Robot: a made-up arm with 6 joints. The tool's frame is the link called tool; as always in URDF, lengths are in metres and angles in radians. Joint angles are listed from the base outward.
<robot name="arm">
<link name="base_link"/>
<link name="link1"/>
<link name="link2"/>
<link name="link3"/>
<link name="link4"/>
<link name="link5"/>
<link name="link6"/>
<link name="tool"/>
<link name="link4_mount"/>
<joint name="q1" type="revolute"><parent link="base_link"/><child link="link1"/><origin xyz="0.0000 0.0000 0.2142" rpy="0.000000 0.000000 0.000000"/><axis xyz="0 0 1"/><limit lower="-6.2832" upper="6.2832"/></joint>
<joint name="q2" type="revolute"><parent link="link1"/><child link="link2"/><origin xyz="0.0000 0.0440 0.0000" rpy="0.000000 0.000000 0.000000"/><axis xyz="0 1 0"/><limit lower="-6.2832" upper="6.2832"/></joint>
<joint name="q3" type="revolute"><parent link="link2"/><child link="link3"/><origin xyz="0.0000 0.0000 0.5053" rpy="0.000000 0.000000 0.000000"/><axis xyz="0 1 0"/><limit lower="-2.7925" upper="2.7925"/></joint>
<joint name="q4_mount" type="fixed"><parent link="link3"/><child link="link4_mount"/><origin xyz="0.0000 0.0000 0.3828" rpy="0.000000 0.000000 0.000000"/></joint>
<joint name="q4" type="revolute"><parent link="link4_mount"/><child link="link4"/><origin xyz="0.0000 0.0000 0.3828" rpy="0.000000 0.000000 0.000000"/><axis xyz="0 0 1"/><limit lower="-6.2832" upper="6.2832"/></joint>
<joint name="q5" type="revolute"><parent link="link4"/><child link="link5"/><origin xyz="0.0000 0.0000 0.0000" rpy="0.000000 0.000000 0.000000"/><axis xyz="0 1 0"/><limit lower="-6.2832" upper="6.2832"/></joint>
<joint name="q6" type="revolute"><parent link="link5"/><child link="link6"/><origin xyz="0.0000 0.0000 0.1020" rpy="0.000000 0.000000 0.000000"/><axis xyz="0 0 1"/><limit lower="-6.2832" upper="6.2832"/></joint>
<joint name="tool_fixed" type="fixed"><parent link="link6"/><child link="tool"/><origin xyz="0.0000 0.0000 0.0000" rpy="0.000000 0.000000 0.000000"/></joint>
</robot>
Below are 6 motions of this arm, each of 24 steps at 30 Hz.
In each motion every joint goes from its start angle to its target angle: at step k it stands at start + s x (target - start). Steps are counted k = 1, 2, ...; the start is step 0. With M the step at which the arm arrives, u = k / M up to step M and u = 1 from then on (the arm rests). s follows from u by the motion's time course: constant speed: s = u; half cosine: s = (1 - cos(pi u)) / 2; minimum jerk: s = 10 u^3 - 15 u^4 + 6 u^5.
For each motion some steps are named. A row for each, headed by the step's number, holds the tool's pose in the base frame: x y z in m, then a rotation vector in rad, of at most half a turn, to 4 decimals.
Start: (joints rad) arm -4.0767 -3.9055 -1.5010 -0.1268 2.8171 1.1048
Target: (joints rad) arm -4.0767 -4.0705 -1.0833 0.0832 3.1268 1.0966
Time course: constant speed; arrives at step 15
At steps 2, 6, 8, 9, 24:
2: -0.5688 0.7015 0.2443 -1.4067 2.5242 -0.9258
6: -0.5905 0.7277 0.2283 -1.4384 2.4368 -1.1512
8: -0.6007 0.7404 0.2205 -1.4510 2.3867 -1.2623
9: -0.6056 0.7466 0.2167 -1.4565 2.3600 -1.3174
24: -0.6324 0.7828 0.1938 -1.4780 2.1784 -1.6394

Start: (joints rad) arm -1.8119 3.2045 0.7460 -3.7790 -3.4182 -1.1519
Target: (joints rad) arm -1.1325 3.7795 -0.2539 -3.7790 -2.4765 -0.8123
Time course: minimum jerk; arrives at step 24
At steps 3, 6, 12, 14, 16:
3: 0.1725 0.4743 -0.7688 0.9254 -0.5047 0.8192
6: 0.1410 0.4951 -0.7774 0.8232 -0.4702 0.8948
12: -0.0230 0.5608 -0.8021 0.3346 -0.3526 1.2664
14: -0.0929 0.5702 -0.8066 0.1323 -0.3255 1.4143
16: -0.1561 0.5694 -0.8086 -0.0555 -0.3108 1.5436

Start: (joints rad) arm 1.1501 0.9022 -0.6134 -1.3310 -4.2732 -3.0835
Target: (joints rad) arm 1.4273 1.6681 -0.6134 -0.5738 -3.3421 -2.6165
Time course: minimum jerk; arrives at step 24
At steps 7, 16, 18, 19, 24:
7: 0.3059 0.6719 1.1196 2.5920 0.0609 1.1869
16: 0.1922 1.0284 0.6440 2.4678 0.4099 0.0661
18: 0.1581 1.0602 0.5601 2.3504 0.4279 -0.0850
19: 0.1451 1.0699 0.5294 2.3022 0.4322 -0.1354
24: 0.1233 1.0838 0.4788 2.2173 0.4368 -0.2126

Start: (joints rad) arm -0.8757 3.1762 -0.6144 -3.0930 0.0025 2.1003
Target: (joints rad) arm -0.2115 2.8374 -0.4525 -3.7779 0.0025 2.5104
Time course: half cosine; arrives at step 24
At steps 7, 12, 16, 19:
7: 0.4092 -0.3180 -0.9996 -0.4012 2.6480 -0.6662
12: 0.5412 -0.2755 -0.9674 -0.7550 2.4992 -0.6749
16: 0.6459 -0.2087 -0.9354 -1.0202 2.3420 -0.6753
19: 0.7027 -0.1562 -0.9144 -1.1638 2.2369 -0.6728

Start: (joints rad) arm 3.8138 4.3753 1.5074 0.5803 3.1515 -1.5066
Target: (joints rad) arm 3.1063 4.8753 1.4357 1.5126 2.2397 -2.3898
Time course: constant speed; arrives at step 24
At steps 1, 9, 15, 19, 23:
1: 0.6084 0.3985 0.6736 -0.4711 -2.8019 0.4394
9: 0.6151 0.1881 0.7936 0.0914 -2.7783 0.5857
15: 0.5800 0.0396 0.8778 0.4689 -2.6884 0.7609
19: 0.5389 -0.0485 0.9320 0.6821 -2.5803 0.9102
23: 0.4850 -0.1240 0.9850 0.8520 -2.4287 1.0763

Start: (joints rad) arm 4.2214 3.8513 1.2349 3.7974 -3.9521 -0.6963
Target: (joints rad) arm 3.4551 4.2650 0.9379 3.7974 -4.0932 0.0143
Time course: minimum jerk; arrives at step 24
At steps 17, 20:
17: 0.9953 0.4631 0.2305 1.1916 -2.5280 -0.7472
20: 1.0413 0.3760 0.2609 0.9772 -2.6469 -0.7623

